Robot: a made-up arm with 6 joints.
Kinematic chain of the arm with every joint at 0, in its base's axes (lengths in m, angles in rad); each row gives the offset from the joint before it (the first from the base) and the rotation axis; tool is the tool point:
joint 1: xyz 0 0 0.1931 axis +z
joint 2: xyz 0 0.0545 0 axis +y
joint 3: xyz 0 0 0.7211 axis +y
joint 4: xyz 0 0 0.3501 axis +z
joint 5: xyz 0 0 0 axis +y
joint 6: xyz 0 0 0.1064 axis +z
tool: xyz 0 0 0
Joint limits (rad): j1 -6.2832..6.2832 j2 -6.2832..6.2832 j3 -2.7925..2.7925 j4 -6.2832..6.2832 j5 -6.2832..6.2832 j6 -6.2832..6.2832
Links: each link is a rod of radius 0.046 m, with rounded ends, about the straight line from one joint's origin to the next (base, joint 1, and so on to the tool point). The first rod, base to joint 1, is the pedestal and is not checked.
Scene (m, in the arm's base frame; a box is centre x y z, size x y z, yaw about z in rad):
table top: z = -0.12
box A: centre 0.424 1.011 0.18 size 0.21 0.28 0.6 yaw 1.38
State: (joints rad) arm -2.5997 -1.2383 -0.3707 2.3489 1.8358 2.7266
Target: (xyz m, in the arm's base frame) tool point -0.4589 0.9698 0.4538
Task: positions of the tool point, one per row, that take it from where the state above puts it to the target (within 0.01 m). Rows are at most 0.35 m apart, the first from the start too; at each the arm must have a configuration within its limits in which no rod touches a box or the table.
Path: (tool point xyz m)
1: 0.7433 0.6164 0.4921
2: 0.5114 0.7408 0.6308
3: 0.2669 0.7696 0.7568
4: 0.0675 0.9158 0.6654
5: -0.1846 0.9881 0.5635
6: -0.4589 0.9698 0.4538

